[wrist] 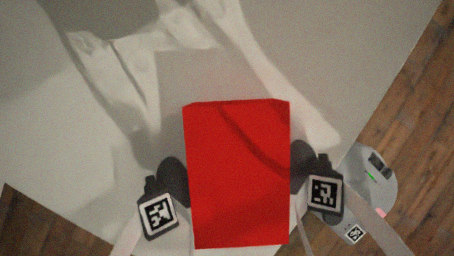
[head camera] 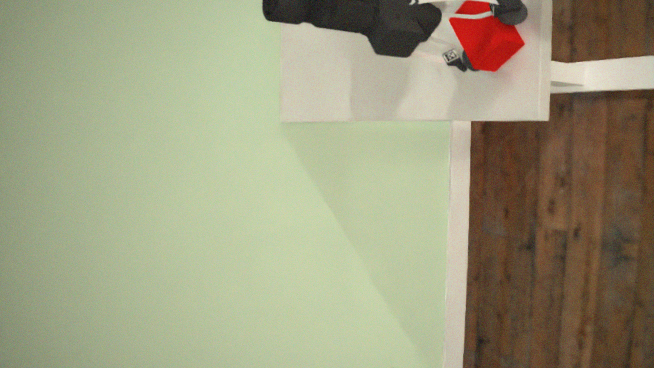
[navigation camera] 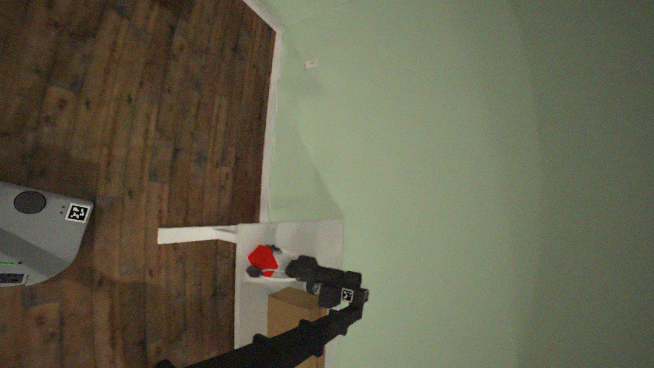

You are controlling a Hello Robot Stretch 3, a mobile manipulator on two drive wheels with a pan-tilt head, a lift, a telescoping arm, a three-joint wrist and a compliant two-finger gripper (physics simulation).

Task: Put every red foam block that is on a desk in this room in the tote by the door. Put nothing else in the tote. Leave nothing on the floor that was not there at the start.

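Seen in the pictures: gripper, between the fingertips: (wrist: 236, 168) (head camera: 498, 37); robot's base, origin of its link: (navigation camera: 30, 201).
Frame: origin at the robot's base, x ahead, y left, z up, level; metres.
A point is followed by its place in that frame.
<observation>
A red foam block (head camera: 492, 47) @[z 0.765, x -0.006, y -0.503 m] (navigation camera: 262, 257) @[z 0.765, x -0.009, y -0.507 m] (wrist: 240, 135) @[z 0.765, x -0.048, y -0.559 m] is at the top of the white desk (head camera: 320, 100) @[z 0.720, x 0.145, y -0.999 m] (navigation camera: 250, 320) @[z 0.720, x -0.226, y -0.551 m] (wrist: 50, 150) @[z 0.720, x 0.070, y -0.655 m], near its corner. My gripper (head camera: 489, 36) @[z 0.720, x -0.022, y -0.535 m] (navigation camera: 263, 260) @[z 0.720, x -0.022, y -0.535 m] (wrist: 236, 168) @[z 0.720, x -0.022, y -0.535 m] is shut on the block, with one dark fingertip pressed against each long side in the wrist view. The lower end of the block reaches between the finger straps there. Whether the block's underside touches the desk cannot be told. The tote does not show in these views.
A brown cardboard box (navigation camera: 295, 320) @[z 0.844, x -0.202, y -0.628 m] stands on the desk beside my wrist, partly behind my arm (navigation camera: 280, 350) @[z 1.079, x -0.080, y -0.232 m]. A green wall (head camera: 175, 200) @[z 0.990, x 0.420, y -1.166 m] (navigation camera: 425, 150) @[z 1.190, x 0.622, y -1.118 m] runs along the desk. My grey base (navigation camera: 45, 235) @[z 0.160, x -0.093, y -0.066 m] (wrist: 370, 175) @[z 0.160, x -0.190, y -0.005 m] is on the wooden floor (head camera: 575, 225) @[z 0.000, x 0.417, y -0.741 m] (navigation camera: 150, 100) @[z 0.000, x 0.597, y -0.240 m]. A white desk leg (navigation camera: 185, 235) @[z 0.025, x -0.028, y -0.640 m] shows below the desk.
</observation>
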